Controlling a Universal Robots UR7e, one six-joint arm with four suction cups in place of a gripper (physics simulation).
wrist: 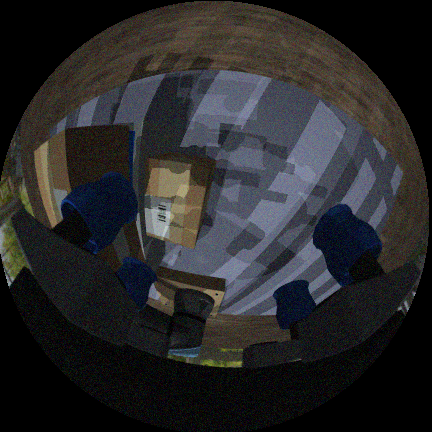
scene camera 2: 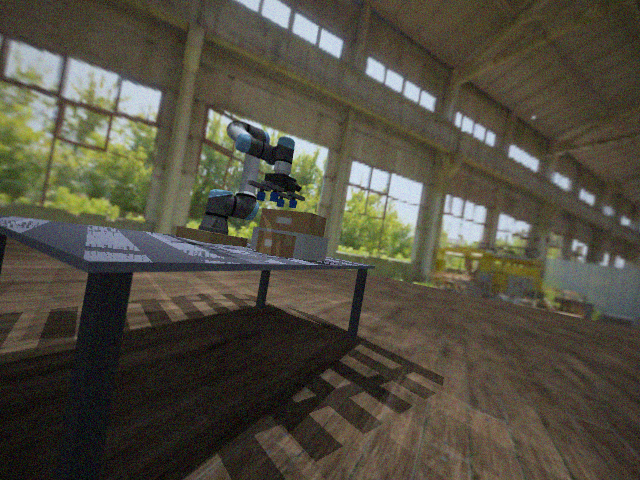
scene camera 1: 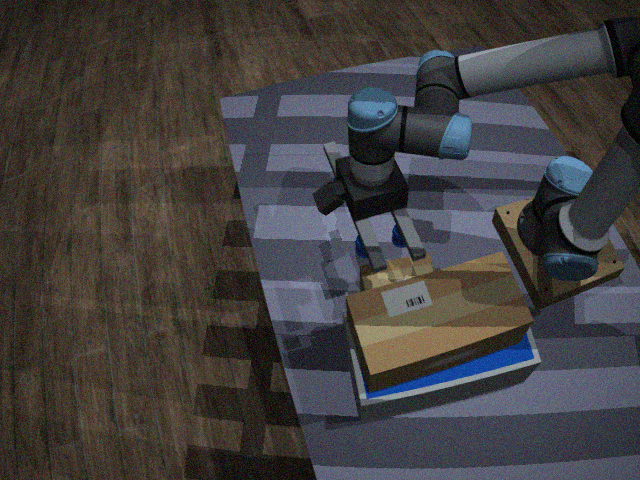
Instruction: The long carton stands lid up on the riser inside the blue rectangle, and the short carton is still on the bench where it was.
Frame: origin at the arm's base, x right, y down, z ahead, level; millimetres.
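Seen in the pictures: hand, its tool point: [wrist: 221, 260] [scene camera 2: 277, 203]; arm's base, origin of its link: [wrist: 194, 298] [scene camera 2: 213, 232].
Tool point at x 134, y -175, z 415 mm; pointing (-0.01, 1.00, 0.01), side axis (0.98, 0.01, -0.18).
Pixels of each thing's top centre, then the offset from my tool point to it. Level surfaces: height alone.
- long carton, centre of its top: [scene camera 1: 443, 309] [wrist: 70, 244] [scene camera 2: 294, 213] dx -233, dy +5, dz -14 mm
- grey riser, centre of its top: [scene camera 1: 444, 337] [wrist: 103, 217] [scene camera 2: 290, 232] dx -250, dy +107, dz -23 mm
- blue rectangle, centre of its top: [scene camera 1: 444, 337] [wrist: 103, 217] dx -250, dy +107, dz -23 mm
- short carton, centre of its top: [wrist: 170, 207] [scene camera 1: 400, 279] [scene camera 2: 277, 233] dx -91, dy +125, dz -19 mm
- bench, height of its surface: dy +227 mm
The long carton [scene camera 1: 439, 315] [scene camera 2: 305, 223] [wrist: 95, 150] lies flat on the grey riser [scene camera 1: 449, 393] [scene camera 2: 311, 248], with a barcode label on its upper face. Strips of the blue rectangle [scene camera 1: 480, 361] [wrist: 132, 150] show along its sides; its far edge in scene camera 1 is hidden. The short carton [scene camera 1: 398, 269] [scene camera 2: 276, 243] [wrist: 175, 200] stands on the bench beside the riser, label up, partly hidden in scene camera 1. My gripper [scene camera 1: 382, 240] [scene camera 2: 277, 198] [wrist: 220, 260] hangs above the bench near the short carton, its blue cups apart from both cartons and holding nothing.
The arm's base stands on a wooden board [scene camera 1: 509, 219] [scene camera 2: 206, 236] [wrist: 192, 276] close to the riser's end. The bench [scene camera 1: 594, 413] [scene camera 2: 118, 245] carries bands of light and shadow. Its long edge runs past the cartons.
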